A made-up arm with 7 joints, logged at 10 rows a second.
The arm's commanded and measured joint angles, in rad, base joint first. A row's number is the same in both.
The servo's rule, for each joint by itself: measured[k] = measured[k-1] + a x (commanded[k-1-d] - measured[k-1]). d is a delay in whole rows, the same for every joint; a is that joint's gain. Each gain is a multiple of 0.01, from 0.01 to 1. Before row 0 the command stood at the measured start. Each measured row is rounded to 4 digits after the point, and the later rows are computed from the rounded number. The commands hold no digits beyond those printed.
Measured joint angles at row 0:
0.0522, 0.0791, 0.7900, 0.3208, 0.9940, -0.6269, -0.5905
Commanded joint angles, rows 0 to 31:
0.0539, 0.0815, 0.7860, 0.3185, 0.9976, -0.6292, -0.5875
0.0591, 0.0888, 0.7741, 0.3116, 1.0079, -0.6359, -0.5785
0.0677, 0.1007, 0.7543, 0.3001, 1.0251, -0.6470, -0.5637
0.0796, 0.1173, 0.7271, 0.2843, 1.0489, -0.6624, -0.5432
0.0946, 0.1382, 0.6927, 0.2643, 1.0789, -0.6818, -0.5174
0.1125, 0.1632, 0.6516, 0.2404, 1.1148, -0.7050, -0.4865
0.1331, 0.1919, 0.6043, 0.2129, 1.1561, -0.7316, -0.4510
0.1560, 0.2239, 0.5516, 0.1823, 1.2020, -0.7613, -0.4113
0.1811, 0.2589, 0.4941, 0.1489, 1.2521, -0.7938, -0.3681
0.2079, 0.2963, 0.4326, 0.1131, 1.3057, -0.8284, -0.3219
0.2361, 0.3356, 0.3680, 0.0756, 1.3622, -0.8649, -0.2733
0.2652, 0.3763, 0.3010, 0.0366, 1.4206, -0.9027, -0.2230
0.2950, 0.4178, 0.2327, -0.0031, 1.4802, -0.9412, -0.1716
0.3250, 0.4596, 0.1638, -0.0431, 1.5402, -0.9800, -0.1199
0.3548, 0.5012, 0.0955, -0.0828, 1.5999, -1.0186, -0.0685
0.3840, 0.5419, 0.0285, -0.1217, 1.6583, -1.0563, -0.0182
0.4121, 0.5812, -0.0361, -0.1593, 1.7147, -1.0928, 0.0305
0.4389, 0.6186, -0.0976, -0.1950, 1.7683, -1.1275, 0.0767
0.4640, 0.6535, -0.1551, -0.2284, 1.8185, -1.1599, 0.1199
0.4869, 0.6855, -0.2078, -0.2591, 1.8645, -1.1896, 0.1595
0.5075, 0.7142, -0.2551, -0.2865, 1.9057, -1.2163, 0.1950
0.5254, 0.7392, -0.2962, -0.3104, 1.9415, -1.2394, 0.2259
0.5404, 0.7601, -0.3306, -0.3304, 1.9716, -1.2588, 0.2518
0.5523, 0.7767, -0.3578, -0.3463, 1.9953, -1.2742, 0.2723
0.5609, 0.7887, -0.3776, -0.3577, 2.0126, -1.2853, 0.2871
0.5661, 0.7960, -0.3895, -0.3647, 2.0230, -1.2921, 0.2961
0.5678, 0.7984, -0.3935, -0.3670, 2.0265, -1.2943, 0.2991
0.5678, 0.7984, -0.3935, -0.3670, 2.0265, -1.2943, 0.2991
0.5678, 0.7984, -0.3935, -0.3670, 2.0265, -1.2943, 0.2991
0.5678, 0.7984, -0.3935, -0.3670, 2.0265, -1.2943, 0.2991
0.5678, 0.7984, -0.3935, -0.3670, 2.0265, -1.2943, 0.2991
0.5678, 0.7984, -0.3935, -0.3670, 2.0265, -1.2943, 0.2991
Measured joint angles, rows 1 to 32:
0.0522, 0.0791, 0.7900, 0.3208, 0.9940, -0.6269, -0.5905
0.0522, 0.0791, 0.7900, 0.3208, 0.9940, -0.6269, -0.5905
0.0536, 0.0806, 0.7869, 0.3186, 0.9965, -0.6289, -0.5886
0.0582, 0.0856, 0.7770, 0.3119, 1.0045, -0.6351, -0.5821
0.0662, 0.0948, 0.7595, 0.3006, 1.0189, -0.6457, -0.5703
0.0775, 0.1085, 0.7346, 0.2850, 1.0399, -0.6606, -0.5530
0.0919, 0.1266, 0.7023, 0.2651, 1.0672, -0.6795, -0.5302
0.1092, 0.1489, 0.6633, 0.2414, 1.1005, -0.7022, -0.5022
0.1293, 0.1751, 0.6179, 0.2140, 1.1394, -0.7284, -0.4694
0.1517, 0.2049, 0.5668, 0.1836, 1.1832, -0.7577, -0.4322
0.1764, 0.2378, 0.5108, 0.1503, 1.2314, -0.7898, -0.3912
0.2029, 0.2735, 0.4506, 0.1146, 1.2834, -0.8242, -0.3468
0.2308, 0.3114, 0.3870, 0.0772, 1.3386, -0.8604, -0.2998
0.2597, 0.3510, 0.3208, 0.0382, 1.3960, -0.8980, -0.2506
0.2894, 0.3917, 0.2530, -0.0014, 1.4549, -0.9364, -0.2000
0.3193, 0.4331, 0.1843, -0.0414, 1.5146, -0.9752, -0.1487
0.3491, 0.4746, 0.1159, -0.0811, 1.5743, -1.0138, -0.0974
0.3784, 0.5157, 0.0486, -0.1201, 1.6331, -1.0516, -0.0467
0.4067, 0.5557, -0.0166, -0.1577, 1.6902, -1.0883, 0.0027
0.4337, 0.5941, -0.0790, -0.1935, 1.7449, -1.1232, 0.0501
0.4592, 0.6303, -0.1376, -0.2270, 1.7964, -1.1559, 0.0948
0.4825, 0.6640, -0.1917, -0.2578, 1.8441, -1.1859, 0.1362
0.5035, 0.6946, -0.2405, -0.2854, 1.8872, -1.2130, 0.1738
0.5219, 0.7218, -0.2834, -0.3094, 1.9252, -1.2365, 0.2071
0.5374, 0.7452, -0.3197, -0.3296, 1.9577, -1.2563, 0.2357
0.5499, 0.7644, -0.3490, -0.3456, 1.9840, -1.2722, 0.2591
0.5591, 0.7792, -0.3710, -0.3572, 2.0040, -1.2839, 0.2770
0.5650, 0.7894, -0.3852, -0.3644, 2.0173, -1.2912, 0.2892
0.5674, 0.7949, -0.3916, -0.3669, 2.0237, -1.2940, 0.2955
0.5677, 0.7970, -0.3931, -0.3670, 2.0257, -1.2943, 0.2978
0.5678, 0.7979, -0.3934, -0.3670, 2.0263, -1.2943, 0.2986
0.5678, 0.7982, -0.3935, -0.3670, 2.0264, -1.2943, 0.2989
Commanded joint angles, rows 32 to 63:
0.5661, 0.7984, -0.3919, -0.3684, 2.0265, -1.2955, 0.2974
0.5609, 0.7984, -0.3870, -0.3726, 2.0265, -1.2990, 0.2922
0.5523, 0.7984, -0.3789, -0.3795, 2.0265, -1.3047, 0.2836
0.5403, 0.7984, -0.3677, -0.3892, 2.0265, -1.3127, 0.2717
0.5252, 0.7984, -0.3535, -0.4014, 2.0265, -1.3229, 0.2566
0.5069, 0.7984, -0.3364, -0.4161, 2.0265, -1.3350, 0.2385
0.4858, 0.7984, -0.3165, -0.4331, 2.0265, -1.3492, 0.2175
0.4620, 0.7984, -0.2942, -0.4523, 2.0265, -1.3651, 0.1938
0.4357, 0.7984, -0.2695, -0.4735, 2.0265, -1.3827, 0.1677
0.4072, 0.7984, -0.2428, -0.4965, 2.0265, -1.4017, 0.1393
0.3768, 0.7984, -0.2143, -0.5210, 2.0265, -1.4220, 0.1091
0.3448, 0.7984, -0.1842, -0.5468, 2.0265, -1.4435, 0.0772
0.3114, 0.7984, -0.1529, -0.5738, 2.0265, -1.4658, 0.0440
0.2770, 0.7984, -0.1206, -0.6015, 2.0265, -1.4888, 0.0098
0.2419, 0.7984, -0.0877, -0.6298, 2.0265, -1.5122, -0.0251
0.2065, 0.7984, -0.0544, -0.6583, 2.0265, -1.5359, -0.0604
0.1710, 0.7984, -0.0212, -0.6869, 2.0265, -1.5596, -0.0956
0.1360, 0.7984, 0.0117, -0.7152, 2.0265, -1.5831, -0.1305
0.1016, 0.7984, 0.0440, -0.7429, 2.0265, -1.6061, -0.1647
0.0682, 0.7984, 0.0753, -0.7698, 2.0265, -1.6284, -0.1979
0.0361, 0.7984, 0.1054, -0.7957, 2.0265, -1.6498, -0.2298
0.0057, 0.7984, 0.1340, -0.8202, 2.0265, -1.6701, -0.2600
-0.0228, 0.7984, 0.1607, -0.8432, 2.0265, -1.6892, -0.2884
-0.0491, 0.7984, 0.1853, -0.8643, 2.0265, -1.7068, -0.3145
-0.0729, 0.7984, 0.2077, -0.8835, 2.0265, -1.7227, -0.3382
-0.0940, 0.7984, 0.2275, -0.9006, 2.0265, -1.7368, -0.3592
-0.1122, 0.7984, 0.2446, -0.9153, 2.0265, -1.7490, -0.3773
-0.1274, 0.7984, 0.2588, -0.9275, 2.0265, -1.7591, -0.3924
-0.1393, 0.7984, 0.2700, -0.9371, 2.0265, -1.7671, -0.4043
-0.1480, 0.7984, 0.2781, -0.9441, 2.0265, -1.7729, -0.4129
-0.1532, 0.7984, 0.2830, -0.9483, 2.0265, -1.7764, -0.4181
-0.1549, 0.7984, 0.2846, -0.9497, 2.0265, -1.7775, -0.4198
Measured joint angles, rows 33 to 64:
0.5678, 0.7983, -0.3935, -0.3670, 2.0265, -1.2943, 0.2990
0.5678, 0.7984, -0.3935, -0.3670, 2.0265, -1.2943, 0.2991
0.5664, 0.7984, -0.3923, -0.3683, 2.0265, -1.2954, 0.2980
0.5618, 0.7984, -0.3882, -0.3724, 2.0265, -1.2986, 0.2943
0.5538, 0.7984, -0.3810, -0.3792, 2.0265, -1.3040, 0.2875
0.5425, 0.7984, -0.3708, -0.3888, 2.0265, -1.3117, 0.2774
0.5280, 0.7984, -0.3575, -0.4009, 2.0265, -1.3217, 0.2641
0.5103, 0.7984, -0.3413, -0.4155, 2.0265, -1.3335, 0.2477
0.4897, 0.7984, -0.3222, -0.4324, 2.0265, -1.3475, 0.2284
0.4664, 0.7984, -0.3006, -0.4515, 2.0265, -1.3632, 0.2063
0.4406, 0.7984, -0.2767, -0.4726, 2.0265, -1.3806, 0.1816
0.4125, 0.7984, -0.2506, -0.4955, 2.0265, -1.3994, 0.1545
0.3825, 0.7984, -0.2226, -0.5200, 2.0265, -1.4195, 0.1254
0.3508, 0.7984, -0.1930, -0.5457, 2.0265, -1.4409, 0.0946
0.3177, 0.7984, -0.1621, -0.5727, 2.0265, -1.4631, 0.0622
0.2835, 0.7984, -0.1301, -0.6003, 2.0265, -1.4860, 0.0287
0.2486, 0.7984, -0.0975, -0.6286, 2.0265, -1.5093, -0.0057
0.2132, 0.7984, -0.0643, -0.6571, 2.0265, -1.5330, -0.0407
0.1778, 0.7984, -0.0311, -0.6857, 2.0265, -1.5567, -0.0758
0.1427, 0.7984, 0.0019, -0.7140, 2.0265, -1.5802, -0.1108
0.1082, 0.7984, 0.0343, -0.7417, 2.0265, -1.6033, -0.1453
0.0746, 0.7984, 0.0659, -0.7687, 2.0265, -1.6256, -0.1790
0.0423, 0.7984, 0.0963, -0.7946, 2.0265, -1.6471, -0.2115
0.0116, 0.7984, 0.1253, -0.8192, 2.0265, -1.6676, -0.2425
-0.0173, 0.7984, 0.1526, -0.8422, 2.0265, -1.6868, -0.2719
-0.0440, 0.7984, 0.1778, -0.8634, 2.0265, -1.7046, -0.2992
-0.0683, 0.7984, 0.2008, -0.8827, 2.0265, -1.7207, -0.3242
-0.0899, 0.7984, 0.2214, -0.8999, 2.0265, -1.7350, -0.3466
-0.1086, 0.7984, 0.2393, -0.9147, 2.0265, -1.7475, -0.3662
-0.1244, 0.7984, 0.2543, -0.9270, 2.0265, -1.7578, -0.3830
-0.1369, 0.7984, 0.2664, -0.9367, 2.0265, -1.7661, -0.3966
-0.1462, 0.7984, 0.2754, -0.9438, 2.0265, -1.7722, -0.4070

